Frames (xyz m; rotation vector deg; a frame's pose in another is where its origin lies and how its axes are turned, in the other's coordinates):
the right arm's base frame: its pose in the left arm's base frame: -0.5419 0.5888 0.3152 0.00 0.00 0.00
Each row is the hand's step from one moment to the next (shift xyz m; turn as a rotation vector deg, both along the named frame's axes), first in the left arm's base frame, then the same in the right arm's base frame.
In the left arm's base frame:
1: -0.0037 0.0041 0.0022 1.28 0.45 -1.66
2: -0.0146 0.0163 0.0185 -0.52 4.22 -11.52
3: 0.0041 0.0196 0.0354 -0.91 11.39 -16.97
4: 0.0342 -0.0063 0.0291 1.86 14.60 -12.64
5: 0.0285 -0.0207 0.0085 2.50 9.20 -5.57
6: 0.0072 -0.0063 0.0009 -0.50 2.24 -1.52
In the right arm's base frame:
1: -0.0037 0.0041 0.0022 1.28 0.45 -1.66
2: -0.0146 0.0163 0.0185 -0.52 4.22 -11.52
3: 0.0041 0.0196 0.0354 -0.91 11.39 -16.97
4: 0.0342 -0.0063 0.0291 1.86 14.60 -12.64
5: 0.0285 -0.0207 0.0085 2.50 9.20 -5.57
6: 0.0072 -0.0063 0.0009 -0.50 2.24 -1.52

